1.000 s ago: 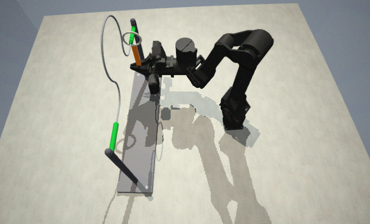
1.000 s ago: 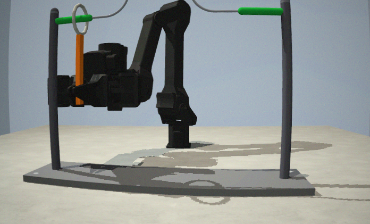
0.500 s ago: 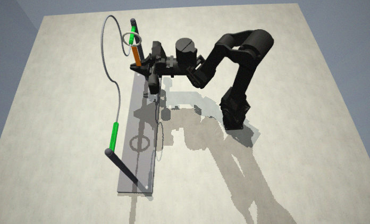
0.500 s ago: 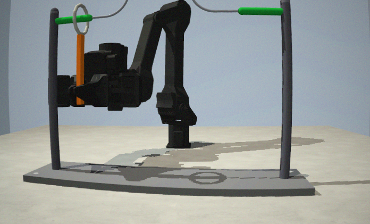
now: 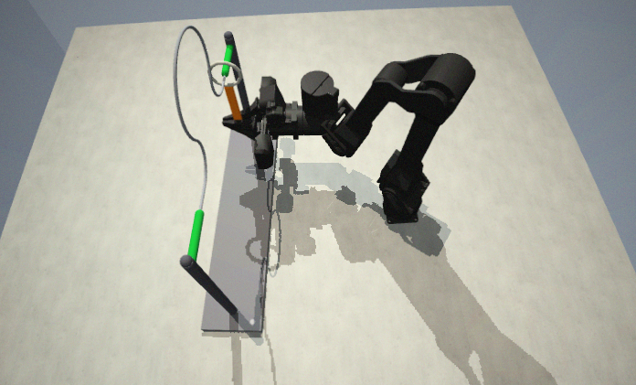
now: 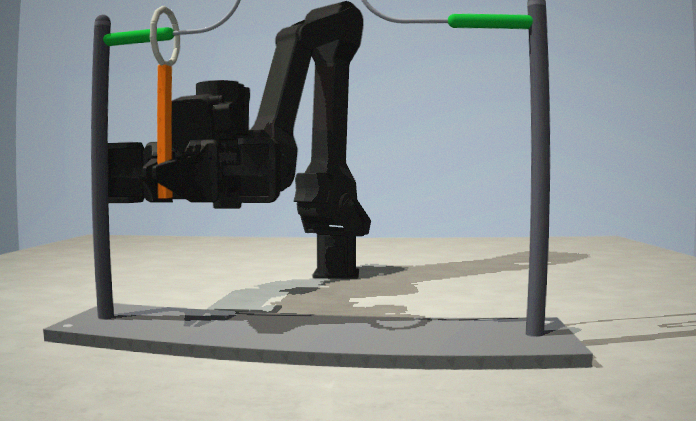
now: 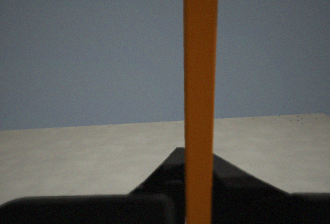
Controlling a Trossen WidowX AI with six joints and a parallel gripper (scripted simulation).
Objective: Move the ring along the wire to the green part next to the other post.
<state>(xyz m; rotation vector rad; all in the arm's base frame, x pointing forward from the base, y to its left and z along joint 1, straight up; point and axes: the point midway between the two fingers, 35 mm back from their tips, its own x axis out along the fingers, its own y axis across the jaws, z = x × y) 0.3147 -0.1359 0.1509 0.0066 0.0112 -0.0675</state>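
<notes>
Right now the ring with orange handle is 30 mm behind my gripper tip and 80 mm above it.
</notes>
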